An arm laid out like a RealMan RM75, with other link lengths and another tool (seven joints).
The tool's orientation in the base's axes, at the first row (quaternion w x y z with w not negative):
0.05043, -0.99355, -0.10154, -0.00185
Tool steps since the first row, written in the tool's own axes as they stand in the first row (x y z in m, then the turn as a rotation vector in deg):
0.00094, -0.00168, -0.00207, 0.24, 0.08, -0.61
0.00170, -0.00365, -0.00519, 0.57, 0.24, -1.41
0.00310, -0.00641, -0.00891, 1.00, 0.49, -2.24
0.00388, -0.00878, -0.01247, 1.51, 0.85, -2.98
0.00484, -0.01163, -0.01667, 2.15, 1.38, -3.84
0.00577, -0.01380, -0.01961, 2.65, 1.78, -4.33
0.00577, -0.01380, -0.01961, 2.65, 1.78, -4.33
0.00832, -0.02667, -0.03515, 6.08, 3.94, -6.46
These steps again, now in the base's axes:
0.00059, 0.00162, 0.00224, 0.26, -0.09, 0.60
0.00096, 0.00338, 0.00555, 0.62, -0.26, 1.39
0.00180, 0.00597, 0.00955, 1.09, -0.50, 2.19
0.00211, 0.00808, 0.01334, 1.67, -0.82, 2.90
0.00250, 0.01063, 0.01781, 2.41, -1.30, 3.71
0.00299, 0.01264, 0.02097, 2.98, -1.64, 4.17
0.00299, 0.01264, 0.02097, 2.98, -1.64, 4.17
0.00299, 0.02413, 0.03775, 6.79, -3.26, 6.12

